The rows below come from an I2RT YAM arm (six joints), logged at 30 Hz.
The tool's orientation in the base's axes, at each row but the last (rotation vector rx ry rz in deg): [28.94 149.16 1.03]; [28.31 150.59 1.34]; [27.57 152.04 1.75]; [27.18 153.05 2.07]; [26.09 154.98 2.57]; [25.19 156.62 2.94]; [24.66 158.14 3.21]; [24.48 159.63 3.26]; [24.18 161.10 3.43]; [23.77 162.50 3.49]
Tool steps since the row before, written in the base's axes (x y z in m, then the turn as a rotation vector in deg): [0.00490 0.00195 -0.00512 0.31 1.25 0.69]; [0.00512 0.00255 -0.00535 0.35 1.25 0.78]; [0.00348 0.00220 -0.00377 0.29 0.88 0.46]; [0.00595 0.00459 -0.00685 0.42 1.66 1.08]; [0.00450 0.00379 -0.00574 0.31 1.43 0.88]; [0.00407 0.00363 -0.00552 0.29 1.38 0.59]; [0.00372 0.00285 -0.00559 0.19 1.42 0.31]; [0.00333 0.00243 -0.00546 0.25 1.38 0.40]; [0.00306 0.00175 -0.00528 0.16 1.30 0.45]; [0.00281 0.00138 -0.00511 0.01 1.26 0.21]
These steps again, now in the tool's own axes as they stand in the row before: [-0.00095 0.00300 0.00664 -0.13 1.34 -0.56]; [-0.00100 0.00359 0.00689 -0.20 1.37 -0.62]; [-0.00060 0.00284 0.00477 -0.14 0.97 -0.34]; [-0.00076 0.00557 0.00847 -0.24 1.80 -0.89]; [-0.00053 0.00443 0.00691 -0.14 1.53 -0.74]; [-0.00052 0.00414 0.00654 -0.04 1.45 -0.47]; [-0.00062 0.00328 0.00649 0.16 1.44 -0.25]; [-0.00061 0.00280 0.00621 0.06 1.42 -0.31]; [-0.00078 0.00209 0.00594 0.11 1.33 -0.39]; [-0.00085 0.00168 0.00569 0.30 1.23 -0.20]
